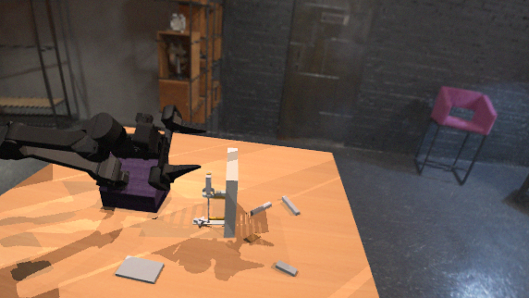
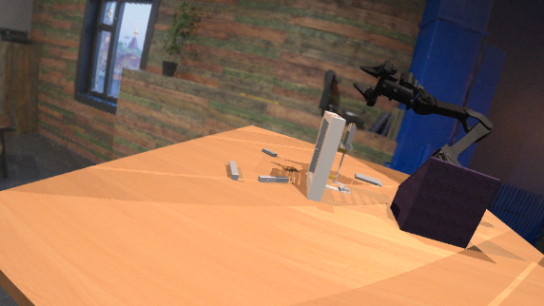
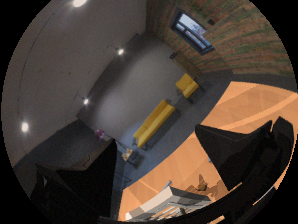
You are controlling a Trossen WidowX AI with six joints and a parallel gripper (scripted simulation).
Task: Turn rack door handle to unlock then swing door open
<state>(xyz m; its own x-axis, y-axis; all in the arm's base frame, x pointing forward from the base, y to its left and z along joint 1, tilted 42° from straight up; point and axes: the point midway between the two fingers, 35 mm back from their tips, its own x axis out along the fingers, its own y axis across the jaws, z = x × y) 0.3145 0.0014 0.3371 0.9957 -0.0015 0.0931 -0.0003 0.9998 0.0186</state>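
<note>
Now: gripper tip 23 cm above the handle, 15 cm to the right of it and 2 cm past it. Also, from my gripper tip: flat grey plate (36 cm below, 17 cm behind, 5 cm to the right); brown block (36 cm below, 14 cm ahead, 11 cm to the left).
</note>
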